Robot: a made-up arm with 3 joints.
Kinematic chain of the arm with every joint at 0, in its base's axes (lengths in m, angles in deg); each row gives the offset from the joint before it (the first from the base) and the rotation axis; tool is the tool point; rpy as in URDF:
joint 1: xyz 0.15 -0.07 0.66 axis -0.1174 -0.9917 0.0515
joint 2: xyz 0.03 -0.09 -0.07 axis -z
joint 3: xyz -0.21 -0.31 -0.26 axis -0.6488 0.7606 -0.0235
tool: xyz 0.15 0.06 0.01 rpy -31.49 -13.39 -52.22
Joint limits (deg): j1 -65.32..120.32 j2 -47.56..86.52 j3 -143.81..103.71
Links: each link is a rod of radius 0.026 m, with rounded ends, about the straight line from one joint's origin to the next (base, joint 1, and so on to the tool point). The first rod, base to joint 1, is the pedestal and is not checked.
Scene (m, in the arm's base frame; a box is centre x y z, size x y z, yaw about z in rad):
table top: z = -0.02
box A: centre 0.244 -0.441 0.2 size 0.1 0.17 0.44 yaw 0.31
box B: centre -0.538 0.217 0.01 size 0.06 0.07 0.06 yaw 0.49
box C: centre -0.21 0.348 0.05 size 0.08 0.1 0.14 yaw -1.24
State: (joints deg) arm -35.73 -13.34 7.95
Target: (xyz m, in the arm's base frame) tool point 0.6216 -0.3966 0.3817
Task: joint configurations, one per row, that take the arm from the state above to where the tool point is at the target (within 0.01 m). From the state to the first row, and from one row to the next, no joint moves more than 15 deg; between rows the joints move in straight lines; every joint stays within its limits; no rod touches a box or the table.
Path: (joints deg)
1: -30.25 0.45 18.71
2: -24.78 14.24 29.47
3: -19.30 28.03 40.24
4: -13.83 41.82 51.00
5: -8.35 55.61 61.76
6: -2.87 69.40 72.52
7: 10.70 65.35 75.94
8: 24.27 61.31 79.35
9: 37.84 57.27 82.77
10: 51.41 53.23 86.18
11: 64.98 49.18 89.59
12: 78.55 45.14 93.01
13: 92.12 41.10 96.42

